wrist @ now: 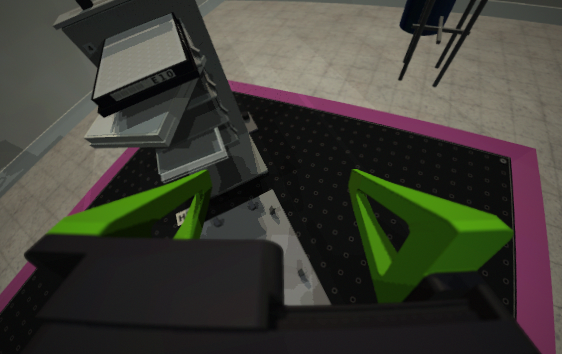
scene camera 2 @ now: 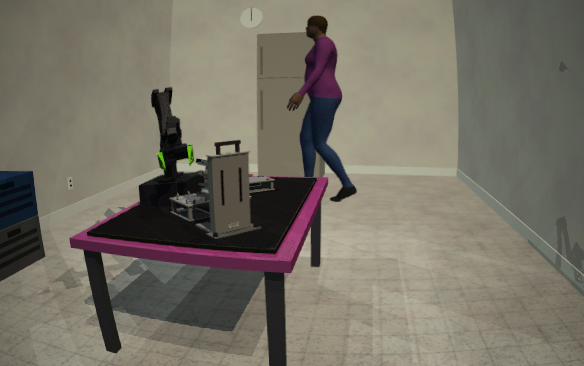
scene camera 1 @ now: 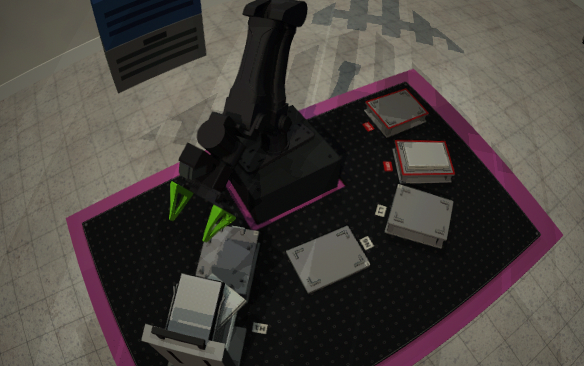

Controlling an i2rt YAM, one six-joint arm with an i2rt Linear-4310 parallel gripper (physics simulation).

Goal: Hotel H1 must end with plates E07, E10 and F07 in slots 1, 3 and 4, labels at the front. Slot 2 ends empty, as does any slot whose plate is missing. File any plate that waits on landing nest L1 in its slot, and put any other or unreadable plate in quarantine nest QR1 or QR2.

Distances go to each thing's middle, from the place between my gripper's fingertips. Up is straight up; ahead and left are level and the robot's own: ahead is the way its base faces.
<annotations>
My hand is 27 cm to the right of the nest N6 (scene camera 1: 323, 261), 18 cm above it and 15 cm short of it.
</annotations>
